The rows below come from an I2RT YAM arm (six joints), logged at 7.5 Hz.
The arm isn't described. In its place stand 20 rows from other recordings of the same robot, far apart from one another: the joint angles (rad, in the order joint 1, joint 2, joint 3, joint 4, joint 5, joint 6), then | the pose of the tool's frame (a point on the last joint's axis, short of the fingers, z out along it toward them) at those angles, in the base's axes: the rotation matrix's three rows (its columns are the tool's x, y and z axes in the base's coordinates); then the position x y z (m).
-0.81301, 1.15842, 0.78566, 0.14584, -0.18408, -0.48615 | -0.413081 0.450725 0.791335; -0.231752 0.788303 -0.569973; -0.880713 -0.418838 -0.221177; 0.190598 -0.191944 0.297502
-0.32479, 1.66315, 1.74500, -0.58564, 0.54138, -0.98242 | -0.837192 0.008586 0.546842; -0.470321 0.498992 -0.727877; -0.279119 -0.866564 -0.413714; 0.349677 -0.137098 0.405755
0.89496, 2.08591, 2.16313, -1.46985, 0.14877, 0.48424 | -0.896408 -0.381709 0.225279; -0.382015 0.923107 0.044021; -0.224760 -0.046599 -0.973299; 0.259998 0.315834 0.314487
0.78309, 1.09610, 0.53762, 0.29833, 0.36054, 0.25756 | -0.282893 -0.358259 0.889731; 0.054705 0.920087 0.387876; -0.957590 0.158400 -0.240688; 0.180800 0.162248 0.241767
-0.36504, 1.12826, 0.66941, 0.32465, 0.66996, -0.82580 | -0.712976 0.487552 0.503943; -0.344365 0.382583 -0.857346; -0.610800 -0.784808 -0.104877; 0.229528 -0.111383 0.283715
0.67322, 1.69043, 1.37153, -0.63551, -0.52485, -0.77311 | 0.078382 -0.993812 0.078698; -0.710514 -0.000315 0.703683; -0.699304 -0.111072 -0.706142; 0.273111 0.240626 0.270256
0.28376, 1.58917, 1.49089, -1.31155, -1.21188, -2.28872 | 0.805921 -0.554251 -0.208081; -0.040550 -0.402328 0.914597; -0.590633 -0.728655 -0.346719; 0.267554 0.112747 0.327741
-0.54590, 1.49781, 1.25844, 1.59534, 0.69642, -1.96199 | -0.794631 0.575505 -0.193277; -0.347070 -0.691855 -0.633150; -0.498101 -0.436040 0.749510; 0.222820 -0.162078 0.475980
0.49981, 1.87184, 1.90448, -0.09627, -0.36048, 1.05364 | -0.685951 -0.325958 0.650556; 0.552157 0.349122 0.757124; -0.473914 0.878559 -0.059500; 0.387430 0.225866 0.426768
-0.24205, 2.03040, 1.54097, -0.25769, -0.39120, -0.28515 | -0.619015 -0.233560 0.749847; -0.115029 0.971423 0.207617; -0.776910 0.042264 -0.628192; 0.449831 -0.097077 0.215233
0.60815, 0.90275, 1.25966, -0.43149, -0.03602, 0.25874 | -0.212749 -0.564819 0.797319; 0.163447 0.783930 0.598948; -0.963339 0.257745 -0.074463; 0.142343 0.100657 0.454402
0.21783, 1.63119, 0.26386, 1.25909, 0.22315, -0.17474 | -0.104575 -0.014344 0.994414; -0.196792 0.980423 -0.006553; -0.974852 -0.196378 -0.105350; 0.248024 0.046829 0.137454
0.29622, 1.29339, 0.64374, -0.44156, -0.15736, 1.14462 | -0.676268 0.624875 0.390118; 0.733857 0.617588 0.282911; -0.064148 0.477615 -0.876224; 0.217833 0.072316 0.170139
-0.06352, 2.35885, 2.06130, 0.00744, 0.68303, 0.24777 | -0.116671 0.702866 0.701688; 0.198031 0.708790 -0.677053; -0.973227 0.059964 -0.221885; 0.553813 -0.057740 0.256148
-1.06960, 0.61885, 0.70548, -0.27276, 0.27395, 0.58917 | 0.466213 0.857568 0.217306; 0.262401 0.100535 -0.959707; -0.844861 0.504450 -0.178156; 0.063745 -0.136398 0.327584
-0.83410, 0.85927, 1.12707, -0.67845, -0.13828, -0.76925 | -0.643930 0.279496 0.712205; -0.315554 0.750999 -0.580023; -0.696979 -0.598233 -0.395395; 0.116623 -0.121270 0.392520
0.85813, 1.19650, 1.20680, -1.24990, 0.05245, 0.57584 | -0.923980 -0.287684 0.251991; -0.237533 0.948093 0.211417; -0.299732 0.135489 -0.944354; 0.134450 0.152729 0.318147
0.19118, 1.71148, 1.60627, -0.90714, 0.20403, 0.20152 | -0.831926 0.087619 0.547926; 0.038630 0.994204 -0.100330; -0.553541 -0.062300 -0.830489; 0.359373 0.062208 0.316510
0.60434, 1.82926, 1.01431, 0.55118, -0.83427, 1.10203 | -0.962462 -0.246921 0.112685; 0.063641 0.198290 0.978075; -0.263851 0.948531 -0.175132; 0.308990 0.245416 0.206074
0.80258, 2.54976, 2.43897, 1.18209, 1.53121, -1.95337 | -0.509821 0.452339 0.731760; -0.580486 0.446895 -0.680677; -0.634916 -0.771799 0.034741; 0.390621 0.353088 0.359520
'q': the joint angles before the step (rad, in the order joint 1, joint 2, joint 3, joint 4, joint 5, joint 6). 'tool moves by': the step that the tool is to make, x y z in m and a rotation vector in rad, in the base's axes. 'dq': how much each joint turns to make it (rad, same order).
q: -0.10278 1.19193 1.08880 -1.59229 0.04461 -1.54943
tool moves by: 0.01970 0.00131 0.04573 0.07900 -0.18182 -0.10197
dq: -0.00153 0.04119 0.21467 0.00005 -0.10105 0.09653
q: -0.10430 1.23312 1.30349 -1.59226 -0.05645 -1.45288
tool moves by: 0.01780 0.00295 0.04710 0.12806 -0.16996 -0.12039
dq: 0.00150 0.05998 0.22861 0.00462 -0.12723 0.14113
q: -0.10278 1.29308 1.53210 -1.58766 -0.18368 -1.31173
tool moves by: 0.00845 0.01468 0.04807 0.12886 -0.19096 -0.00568
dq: 0.05661 0.04137 0.21639 0.03194 -0.11534 0.10735
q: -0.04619 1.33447 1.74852 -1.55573 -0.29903 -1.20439
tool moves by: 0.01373 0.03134 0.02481 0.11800 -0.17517 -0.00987
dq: 0.14397 0.01086 0.06474 0.18545 -0.01695 0.19914
